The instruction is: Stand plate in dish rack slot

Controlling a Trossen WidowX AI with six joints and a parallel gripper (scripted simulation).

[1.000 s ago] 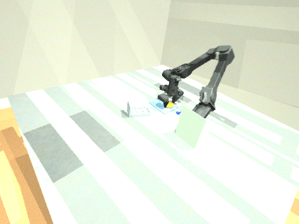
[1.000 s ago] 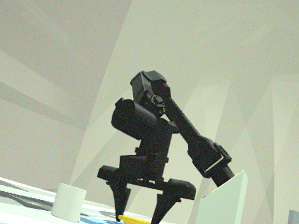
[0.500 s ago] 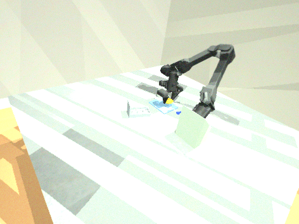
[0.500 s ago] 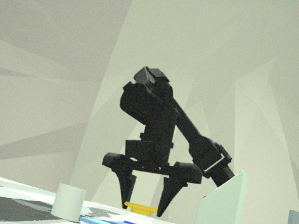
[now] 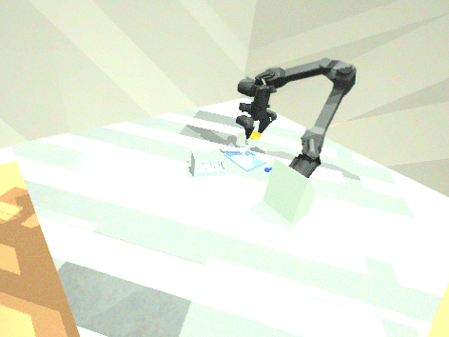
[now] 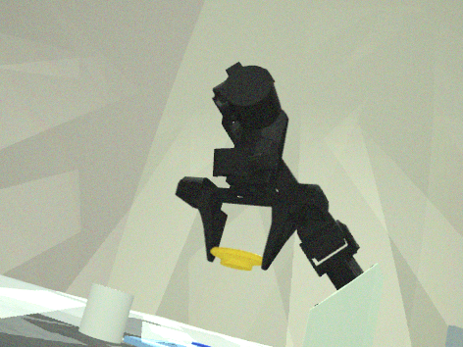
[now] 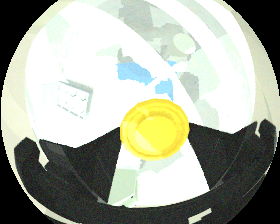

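The grey dish rack is 30 mm ahead of my gripper tip, 200 mm to the left of it and 90 mm below it. Round my gripper tip: blue spoon: 100 mm behind, 40 mm to the right, 110 mm below; light blue mat: 20 mm ahead, 110 mm below; yellow plate: 10 mm above.
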